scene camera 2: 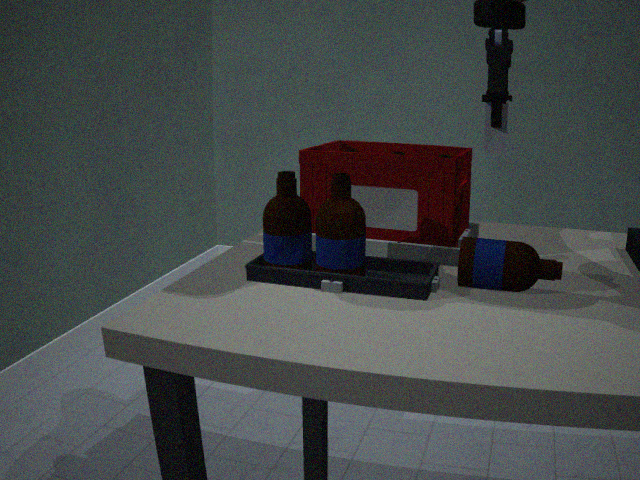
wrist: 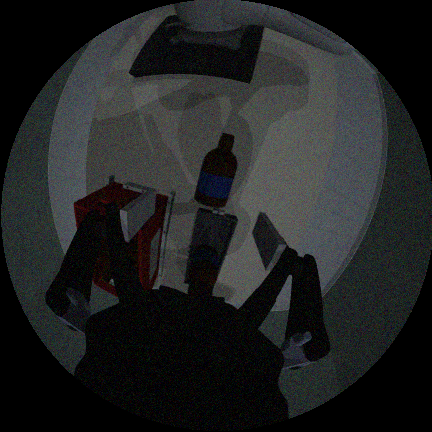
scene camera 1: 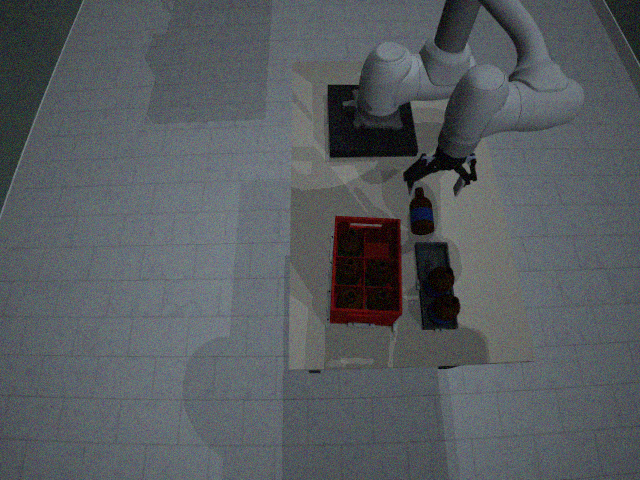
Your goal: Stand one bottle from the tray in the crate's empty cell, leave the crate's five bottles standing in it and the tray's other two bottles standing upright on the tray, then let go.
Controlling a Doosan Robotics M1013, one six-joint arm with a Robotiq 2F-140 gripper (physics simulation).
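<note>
My gripper (scene camera 2: 496,148), (scene camera 1: 432,192), (wrist: 205,211). Bottle with blue label (scene camera 2: 502,265). Bottle with blue label (scene camera 2: 287,222). Bottle with blue label (scene camera 2: 340,220).
</note>
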